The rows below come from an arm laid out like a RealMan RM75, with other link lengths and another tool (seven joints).
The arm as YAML. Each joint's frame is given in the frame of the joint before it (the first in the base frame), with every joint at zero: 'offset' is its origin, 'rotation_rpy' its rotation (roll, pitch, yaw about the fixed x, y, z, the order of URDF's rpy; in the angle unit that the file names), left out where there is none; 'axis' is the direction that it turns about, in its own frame. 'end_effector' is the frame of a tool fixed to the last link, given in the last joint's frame.
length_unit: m
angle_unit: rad
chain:
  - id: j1
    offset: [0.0, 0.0, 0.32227]
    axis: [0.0, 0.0, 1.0]
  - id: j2
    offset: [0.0, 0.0, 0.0]
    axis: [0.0, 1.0, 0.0]
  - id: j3
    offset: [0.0, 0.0, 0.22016]
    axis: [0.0, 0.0, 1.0]
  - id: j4
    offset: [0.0, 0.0, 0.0]
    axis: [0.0, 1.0, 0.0]
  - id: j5
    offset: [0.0, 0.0, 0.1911]
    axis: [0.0, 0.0, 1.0]
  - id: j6
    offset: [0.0, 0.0, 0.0]
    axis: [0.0, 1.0, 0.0]
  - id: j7
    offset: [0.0, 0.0, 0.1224]
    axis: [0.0, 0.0, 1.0]
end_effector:
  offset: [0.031, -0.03, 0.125]
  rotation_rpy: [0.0, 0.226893, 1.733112]
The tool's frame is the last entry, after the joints.
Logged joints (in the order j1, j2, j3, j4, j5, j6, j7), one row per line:
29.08, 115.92, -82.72, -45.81, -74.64, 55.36, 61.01
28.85, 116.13, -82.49, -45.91, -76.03, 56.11, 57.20
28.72, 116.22, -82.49, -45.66, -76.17, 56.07, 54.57
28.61, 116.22, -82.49, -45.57, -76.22, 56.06, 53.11
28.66, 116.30, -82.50, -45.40, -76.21, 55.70, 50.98
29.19, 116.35, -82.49, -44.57, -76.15, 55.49, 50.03
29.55, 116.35, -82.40, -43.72, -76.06, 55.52, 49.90
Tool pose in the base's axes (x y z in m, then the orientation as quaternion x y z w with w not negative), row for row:
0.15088, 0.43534, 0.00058, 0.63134, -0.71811, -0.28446, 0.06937
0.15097, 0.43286, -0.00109, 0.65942, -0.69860, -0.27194, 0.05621
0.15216, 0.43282, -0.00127, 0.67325, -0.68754, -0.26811, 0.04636
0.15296, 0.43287, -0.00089, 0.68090, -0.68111, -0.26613, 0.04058
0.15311, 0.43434, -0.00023, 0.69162, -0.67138, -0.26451, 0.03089
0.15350, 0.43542, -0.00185, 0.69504, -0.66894, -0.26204, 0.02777
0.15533, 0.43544, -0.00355, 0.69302, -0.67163, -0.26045, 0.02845
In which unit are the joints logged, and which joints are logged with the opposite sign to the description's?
The joints are logged in degrees. Opposite sign: j6.
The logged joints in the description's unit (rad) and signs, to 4 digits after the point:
0.5075, 2.0232, -1.4437, -0.7995, -1.3027, -0.9662, 1.0648
0.5035, 2.0269, -1.4397, -0.8013, -1.3270, -0.9793, 0.9983
0.5013, 2.0284, -1.4397, -0.7969, -1.3294, -0.9786, 0.9524
0.4993, 2.0284, -1.4397, -0.7953, -1.3303, -0.9784, 0.9269
0.5002, 2.0298, -1.4399, -0.7924, -1.3301, -0.9721, 0.8898
0.5095, 2.0307, -1.4397, -0.7779, -1.3291, -0.9685, 0.8732
0.5157, 2.0307, -1.4382, -0.7631, -1.3275, -0.9690, 0.8709

